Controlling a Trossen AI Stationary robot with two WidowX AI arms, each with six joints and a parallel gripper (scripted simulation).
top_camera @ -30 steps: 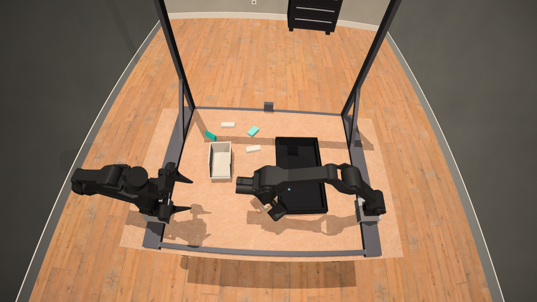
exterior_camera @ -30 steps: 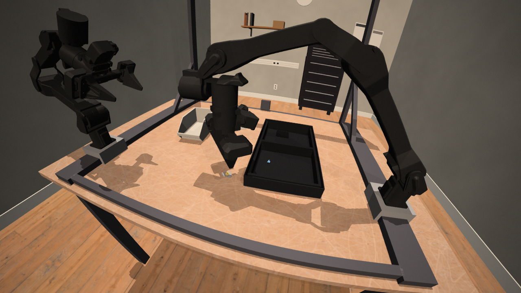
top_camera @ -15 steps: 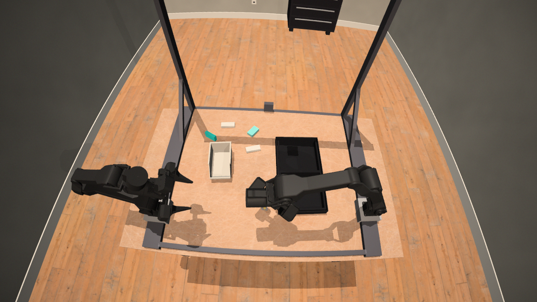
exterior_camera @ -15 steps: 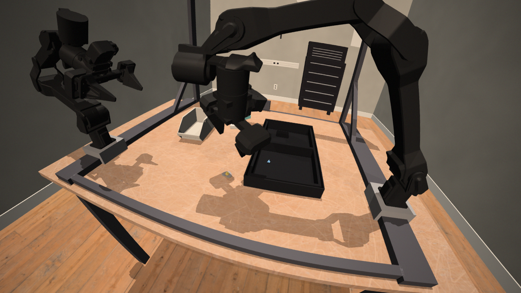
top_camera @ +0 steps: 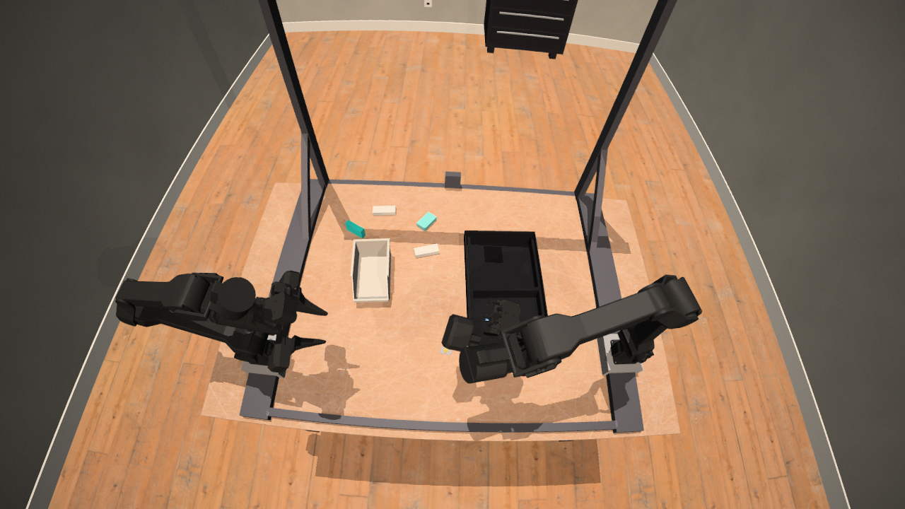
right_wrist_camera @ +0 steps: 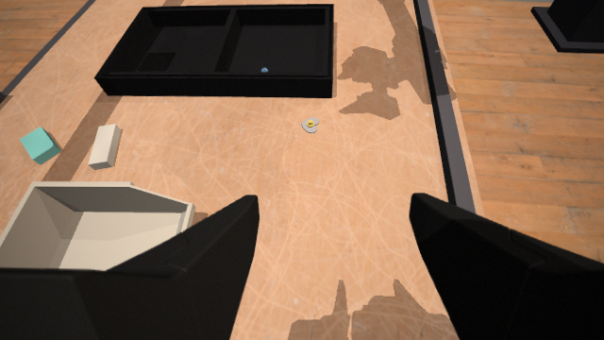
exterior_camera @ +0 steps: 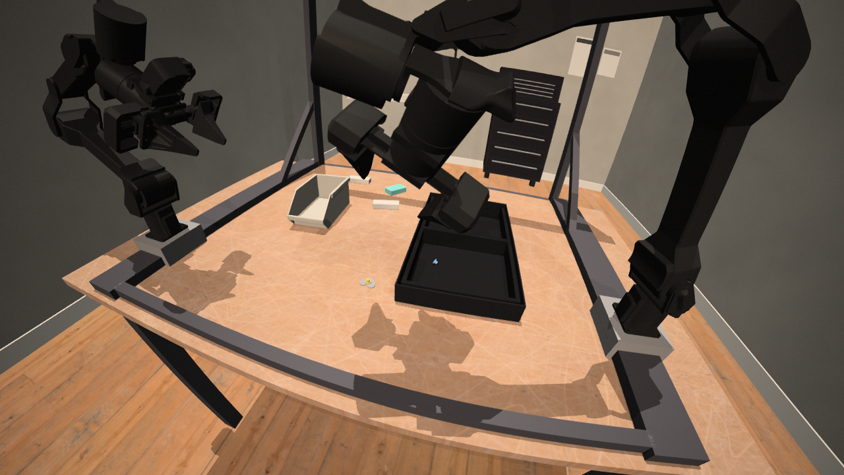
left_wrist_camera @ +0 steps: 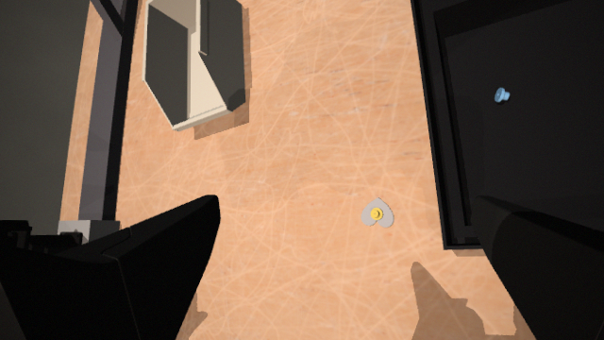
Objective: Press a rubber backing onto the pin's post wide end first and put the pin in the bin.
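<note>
My right gripper is now 270 mm to the right of the heart-shaped pin, 250 mm above it and 30 mm past it. Also, from my right hand: grey bin (230 mm behind, 210 mm below, 70 mm to the left); then yellow backing (270 mm to the left, 250 mm below, 30 mm behind); then cream block (320 mm behind, 240 mm below, 220 mm to the left).
</note>
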